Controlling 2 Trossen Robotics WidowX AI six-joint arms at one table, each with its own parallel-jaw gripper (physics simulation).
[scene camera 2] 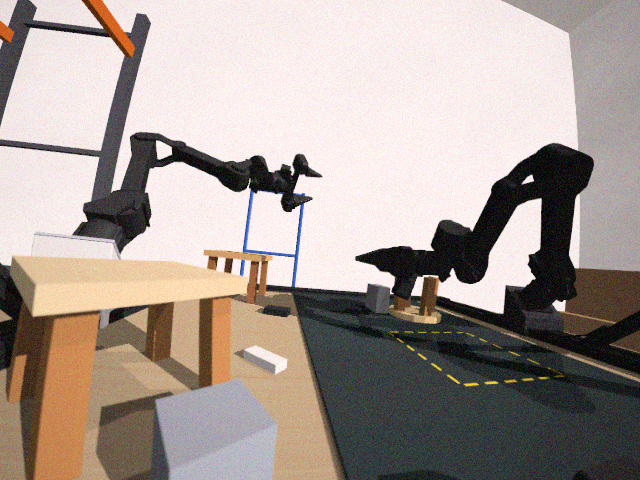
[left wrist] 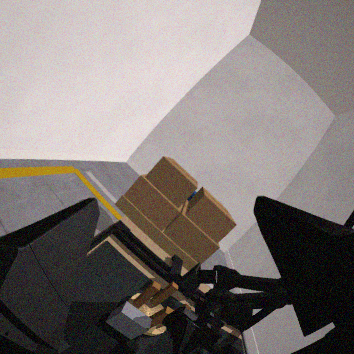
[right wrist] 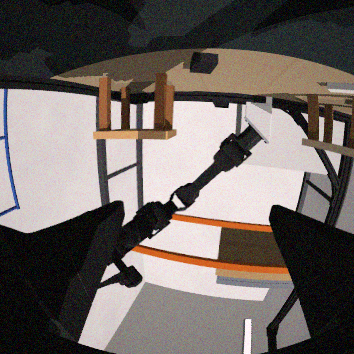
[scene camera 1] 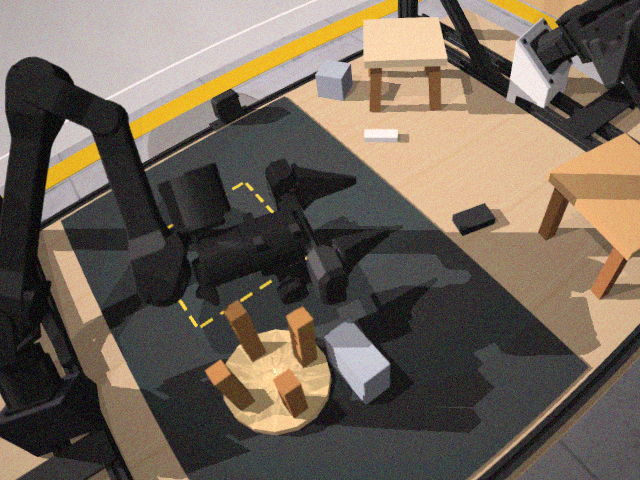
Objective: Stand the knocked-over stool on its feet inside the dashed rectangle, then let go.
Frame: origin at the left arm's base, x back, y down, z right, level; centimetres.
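Seen in the pictures: left gripper, fingertip midpoint: [scene camera 2: 317, 187] [left wrist: 178, 205]; right gripper, fingertip midpoint: [scene camera 2: 357, 258] [right wrist: 199, 211] [scene camera 1: 371, 204]; left arm's base at its link origin: [scene camera 2: 87, 256] [right wrist: 256, 130] [scene camera 1: 547, 51]; right arm's base at its link origin: [scene camera 2: 533, 301] [left wrist: 198, 276] [scene camera 1: 35, 398].
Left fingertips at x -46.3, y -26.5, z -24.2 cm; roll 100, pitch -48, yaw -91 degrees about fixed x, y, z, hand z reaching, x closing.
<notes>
Pixels of each thing's top centre, then the offset from my left fingertips to it.
- stool at its top centre: [scene camera 1: 258, 344] [left wrist: 172, 296] [scene camera 2: 417, 275] dy +24.9, dx -23.5, dz +22.8 cm
- grey block at its top centre: [scene camera 1: 356, 350] [left wrist: 137, 315] [scene camera 2: 378, 285] dy +29.0, dx -16.0, dz +15.8 cm
- blue-grey cube at its top centre: [scene camera 2: 213, 412] [scene camera 1: 333, 69] dy +31.3, dx +24.4, dz +55.4 cm
- white block at its top centre: [scene camera 2: 265, 354] [scene camera 1: 381, 133] [right wrist: 343, 90] dy +35.3, dx +18.9, dz +40.2 cm
- black block at its top centre: [scene camera 1: 474, 216] [right wrist: 202, 67] [scene camera 2: 277, 307] dy +35.0, dx +12.9, dz +18.0 cm
The stool [scene camera 1: 260, 378] [scene camera 2: 417, 316] lies upside down on the dark mat, its round pale seat down and brown legs pointing up. It is outside the yellow dashed rectangle [scene camera 1: 263, 285] [scene camera 2: 491, 382], below it in scene camera 1. My right gripper [scene camera 1: 377, 203] [right wrist: 199, 211] is open and empty, above the mat and apart from the stool; its arm hides part of the rectangle in scene camera 1 and one stool leg in scene camera 2. My left gripper [scene camera 2: 316, 187] [left wrist: 178, 205] is open and empty, high in the air, out of scene camera 1.
A grey block [scene camera 1: 356, 361] [scene camera 2: 377, 298] [left wrist: 131, 320] lies close beside the stool's seat. Two small tables [scene camera 1: 403, 41] [scene camera 1: 602, 187] stand on the wood. A blue-grey cube [scene camera 1: 333, 80] [scene camera 2: 214, 434], a white block [scene camera 1: 381, 135] [scene camera 2: 264, 359] and a black block [scene camera 1: 473, 219] [scene camera 2: 276, 310] lie near them.
</notes>
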